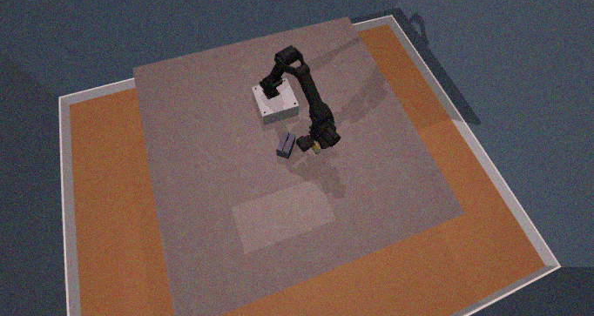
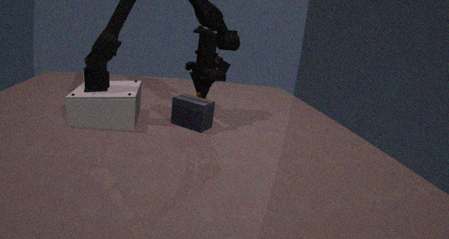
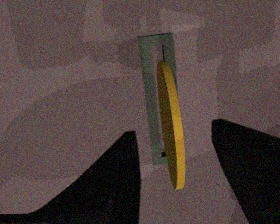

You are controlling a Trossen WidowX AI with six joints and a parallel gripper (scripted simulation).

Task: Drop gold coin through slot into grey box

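Right now the gold coin is 20 mm below my gripper tip.
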